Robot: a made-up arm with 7 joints. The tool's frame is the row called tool.
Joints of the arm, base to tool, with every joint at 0 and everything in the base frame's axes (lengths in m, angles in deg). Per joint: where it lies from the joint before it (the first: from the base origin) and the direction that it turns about. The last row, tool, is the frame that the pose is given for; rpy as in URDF.
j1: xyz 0 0 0.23 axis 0 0 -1
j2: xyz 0 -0.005 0.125 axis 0 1 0
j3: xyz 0 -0.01 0.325 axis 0 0 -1
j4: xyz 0 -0.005 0.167 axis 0 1 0
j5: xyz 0 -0.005 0.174 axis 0 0 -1
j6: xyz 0 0 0.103 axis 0 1 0
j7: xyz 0 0 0.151 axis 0 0 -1
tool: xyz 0 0 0 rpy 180 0 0
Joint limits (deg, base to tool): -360..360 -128.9..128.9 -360..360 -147.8..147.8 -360..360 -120.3..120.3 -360..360
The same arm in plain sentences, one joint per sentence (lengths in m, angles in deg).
The arm has seven revolute joints in a row. What follows holds with every joint at zero, and every direction is one of the base frame's.
Joint 1 is mounted 0.23 m along +z from the base frame's origin and turns about -z, from -360 to 360 deg.
Joint 2 is mounted 0.005 m along -y and 0.125 m along +z from joint 1 and turns about +y, from -128.9 to 128.9 deg.
Joint 3 is mounted 0.01 m along -y and 0.325 m along +z from joint 2 and turns about -z, from -360 to 360 deg.
Joint 4 is mounted 0.005 m along -y and 0.167 m along +z from joint 3 and turns about +y, from -147.8 to 147.8 deg.
Joint 5 is mounted 0.005 m along -y and 0.174 m along +z from joint 4 and turns about -z, from -360 to 360 deg.
Joint 6 is mounted 0.103 m along +z from joint 5 and turns about +y, from -120.3 to 120.3 deg.
Joint 7 is mounted 0.151 m along +z from joint 6 and turns about -z, from -360 to 360 deg.
The tool frame, which is the frame that the pose is given for, is mounted at the same point as joint 7; its axes are the base frame's turned by roll 180, pitch 0 and yaw 0 deg (as in URDF: about the fixed x, then y, then z).

